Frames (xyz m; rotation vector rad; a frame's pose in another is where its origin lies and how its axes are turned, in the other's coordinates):
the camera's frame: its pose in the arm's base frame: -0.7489 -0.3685 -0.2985 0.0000 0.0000 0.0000
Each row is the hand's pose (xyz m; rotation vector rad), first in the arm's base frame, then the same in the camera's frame.
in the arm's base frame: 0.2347 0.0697 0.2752 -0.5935 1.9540 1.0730
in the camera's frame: 0.9836 0.4382 0.5737 -0.5935 1.9540 1.0730
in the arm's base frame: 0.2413 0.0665 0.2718 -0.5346 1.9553 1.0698
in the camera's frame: 0.9902 0.4350 0.5703 -0.5346 1.9553 1.0698
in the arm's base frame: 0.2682 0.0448 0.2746 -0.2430 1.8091 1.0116
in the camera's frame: 1.0171 0.4133 0.5731 -0.2430 1.8091 1.0116
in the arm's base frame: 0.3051 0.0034 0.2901 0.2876 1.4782 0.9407
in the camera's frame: 1.0540 0.3719 0.5886 0.2876 1.4782 0.9407
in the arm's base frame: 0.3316 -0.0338 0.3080 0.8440 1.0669 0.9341
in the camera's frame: 1.0805 0.3347 0.6065 0.8440 1.0669 0.9341
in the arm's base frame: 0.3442 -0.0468 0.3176 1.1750 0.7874 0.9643
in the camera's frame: 1.0931 0.3217 0.6161 1.1750 0.7874 0.9643
